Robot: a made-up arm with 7 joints.
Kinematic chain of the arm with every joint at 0, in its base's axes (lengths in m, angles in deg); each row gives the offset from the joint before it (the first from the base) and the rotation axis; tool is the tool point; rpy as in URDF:
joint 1: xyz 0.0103 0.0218 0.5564 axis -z
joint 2: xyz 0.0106 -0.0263 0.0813 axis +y
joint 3: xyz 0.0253 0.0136 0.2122 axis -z
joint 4: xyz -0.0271 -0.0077 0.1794 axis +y
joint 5: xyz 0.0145 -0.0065 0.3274 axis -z
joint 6: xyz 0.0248 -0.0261 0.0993 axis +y
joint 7: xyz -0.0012 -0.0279 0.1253 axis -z
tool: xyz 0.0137 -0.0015 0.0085 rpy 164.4 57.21 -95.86
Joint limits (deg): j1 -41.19..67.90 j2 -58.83..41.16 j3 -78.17..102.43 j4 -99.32..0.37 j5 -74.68..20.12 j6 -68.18..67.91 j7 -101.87..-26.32
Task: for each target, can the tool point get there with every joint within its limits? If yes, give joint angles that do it. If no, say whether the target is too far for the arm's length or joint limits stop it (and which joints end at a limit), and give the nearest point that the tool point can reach.
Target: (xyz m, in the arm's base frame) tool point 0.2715 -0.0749 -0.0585
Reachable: no: joint limits stop it (at a limit: joint 1, joint 2, joint 4, joint 5, joint 6, joint 7) | nearest point -0.1592 -0.3956 0.3842 | short by 0.696 m
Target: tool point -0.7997 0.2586 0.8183
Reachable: yes | joints 32.78 -50.49 -25.50 -57.50 -44.28 -3.94 -43.26
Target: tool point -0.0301 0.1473 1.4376
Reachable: yes | joints 4.26 32.76 21.30 -67.13 -48.27 -23.45 -40.78
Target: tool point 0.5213 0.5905 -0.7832
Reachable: no: too far | nearest point 0.0527 0.5510 0.3656 | short by 1.241 m
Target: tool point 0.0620 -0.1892 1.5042
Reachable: yes | joints 20.63 22.79 -28.62 -48.65 -15.53 49.01 -43.33
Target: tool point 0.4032 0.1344 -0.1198
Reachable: no: joint limits stop it (at a limit: joint 1, joint 2, joint 4, joint 5, joint 7) | nearest point 0.1045 0.4843 0.4099 | short by 0.702 m
